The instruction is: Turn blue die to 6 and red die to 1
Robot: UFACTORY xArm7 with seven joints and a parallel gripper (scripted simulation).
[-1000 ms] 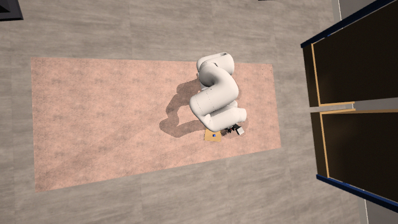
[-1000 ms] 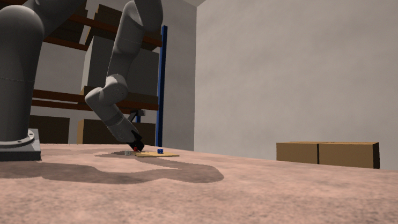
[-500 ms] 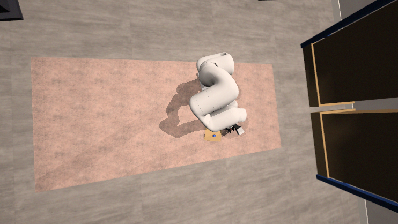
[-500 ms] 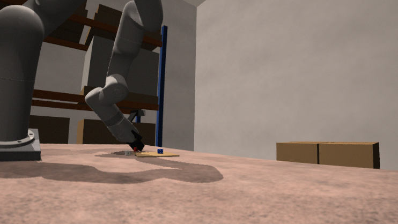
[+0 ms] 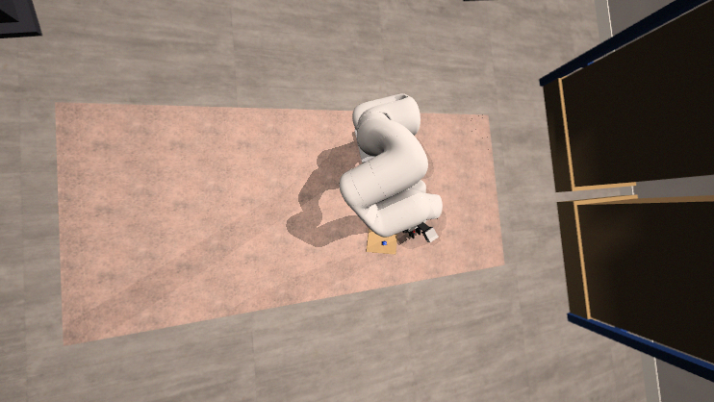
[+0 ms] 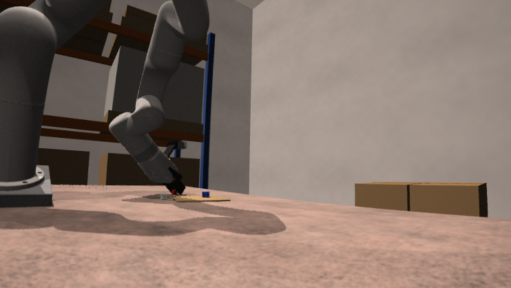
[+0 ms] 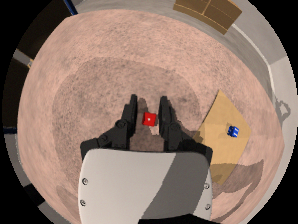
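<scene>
Now: hand 20 mm above the red die. From my hand the other things lie so: tan mat 20 mm behind, 150 mm to the right, 20 mm below; then blue die 150 mm to the right, 10 mm below; then white die 110 mm behind, 110 mm to the right, 20 mm below.
</scene>
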